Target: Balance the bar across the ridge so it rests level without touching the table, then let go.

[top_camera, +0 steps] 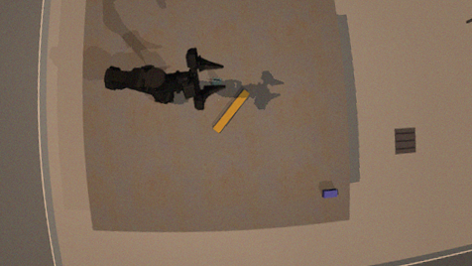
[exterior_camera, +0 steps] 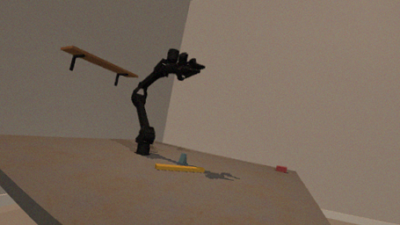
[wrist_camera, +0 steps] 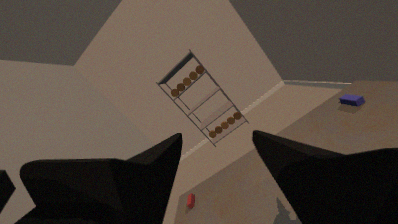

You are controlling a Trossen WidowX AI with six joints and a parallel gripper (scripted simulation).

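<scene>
The bar lies 10 mm ahead of my gripper tip, 70 mm to the right of it and 480 mm below it. Also, from my gripper tip: red block: 450 mm ahead, 520 mm to the left, 470 mm below; purple block: 450 mm ahead, 480 mm to the right, 470 mm below.
</scene>
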